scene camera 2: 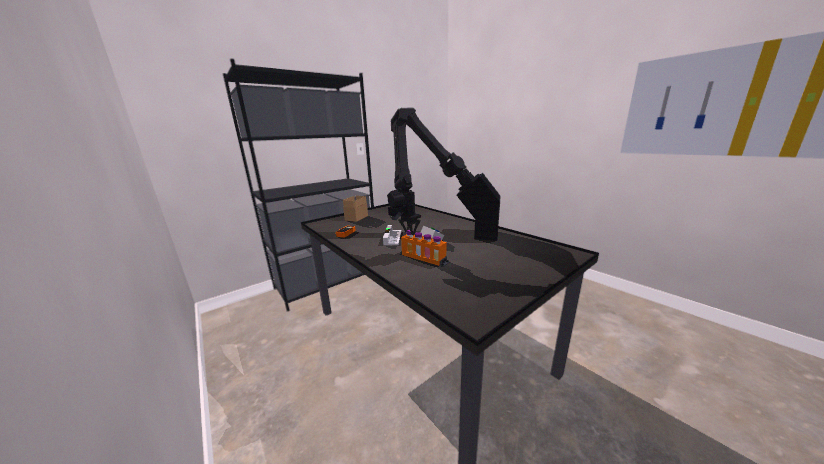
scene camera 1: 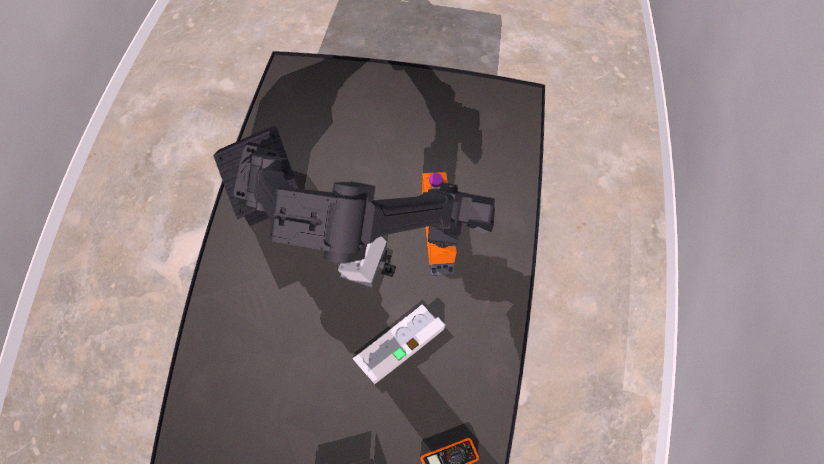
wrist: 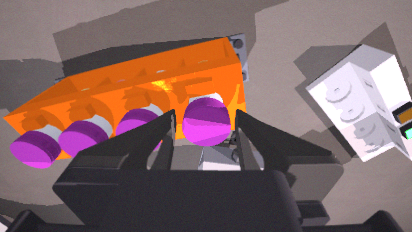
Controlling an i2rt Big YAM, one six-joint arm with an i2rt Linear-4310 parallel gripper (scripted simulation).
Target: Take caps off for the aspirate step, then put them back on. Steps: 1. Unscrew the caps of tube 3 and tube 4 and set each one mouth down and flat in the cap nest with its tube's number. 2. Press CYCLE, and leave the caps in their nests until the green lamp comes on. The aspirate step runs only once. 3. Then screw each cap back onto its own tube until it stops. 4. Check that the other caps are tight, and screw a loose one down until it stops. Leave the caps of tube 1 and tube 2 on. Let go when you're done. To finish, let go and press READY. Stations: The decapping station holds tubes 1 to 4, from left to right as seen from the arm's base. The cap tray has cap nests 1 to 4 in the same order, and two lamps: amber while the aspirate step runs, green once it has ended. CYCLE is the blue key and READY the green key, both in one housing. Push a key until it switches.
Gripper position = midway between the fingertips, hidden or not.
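Note:
A cap [wrist: 206,122] is what I see here, and with it my own gripper [wrist: 205,116].

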